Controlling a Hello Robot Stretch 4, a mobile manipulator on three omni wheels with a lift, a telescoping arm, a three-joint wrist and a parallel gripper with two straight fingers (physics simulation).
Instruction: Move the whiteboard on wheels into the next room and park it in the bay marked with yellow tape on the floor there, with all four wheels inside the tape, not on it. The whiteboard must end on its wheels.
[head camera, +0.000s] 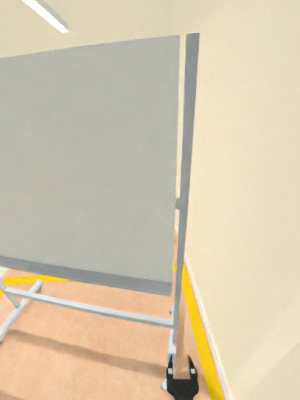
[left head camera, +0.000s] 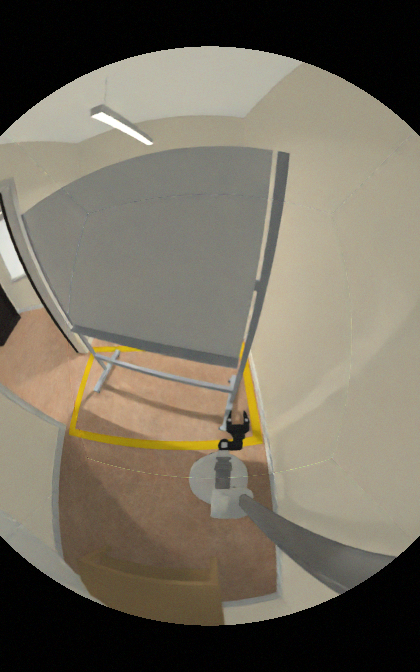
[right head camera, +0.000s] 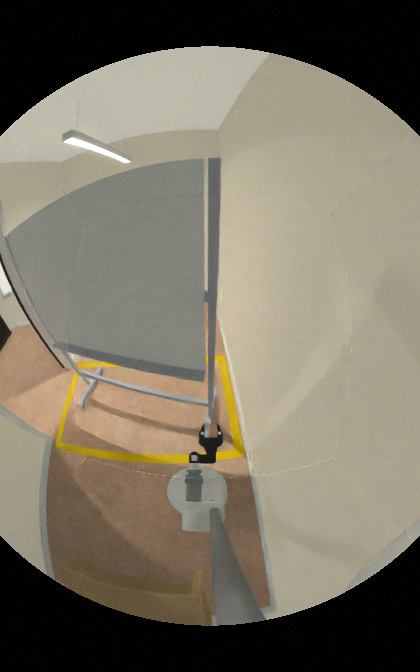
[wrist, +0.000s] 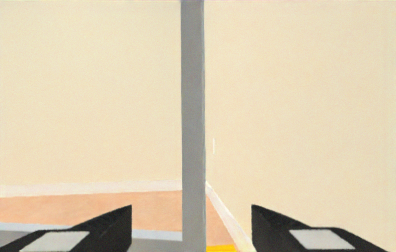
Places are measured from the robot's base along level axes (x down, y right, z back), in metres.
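Where they show: gripper, fingertip midpoint: (head camera: 179, 355) (right head camera: 210, 423) (wrist: 191, 223).
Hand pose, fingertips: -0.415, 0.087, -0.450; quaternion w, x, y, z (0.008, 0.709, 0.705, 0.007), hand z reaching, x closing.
Things, the pixels of their top centre, and the offset from my fingertips, as dx, dy, dz. "spot": a spot on its surface instead.
- grey whiteboard, surface spot: (head camera: 90, 165) spot: -0.899, -0.316, -0.237
- low wall section, surface spot: (right head camera: 20, 465) spot: +0.086, -1.574, +0.681
The grey whiteboard (head camera: 90, 165) (left head camera: 165, 270) (right head camera: 115, 270) stands upright on its wheeled frame. Its feet show within the yellow tape outline (head camera: 196, 320) (left head camera: 150, 444) (right head camera: 125, 456). The left foot's far end looks close to the back tape; the wheels are too small to judge there. The right foot is partly hidden by my gripper (head camera: 180, 357) (left head camera: 238, 414) (right head camera: 210, 427) (wrist: 191, 206), which is open and empty. In the wrist view the right post (wrist: 193, 100) stands beyond the fingertips, between them in line of sight and apart from them.
A beige wall (head camera: 250, 200) (left head camera: 310, 310) (right head camera: 285, 320) runs close along the right tape. A doorway edge is left of the board. A low wall section (left head camera: 25, 450) (right head camera: 20, 465) stands at the near left. A tan wooden piece (left head camera: 155, 595) (right head camera: 135, 605) is at the bottom.
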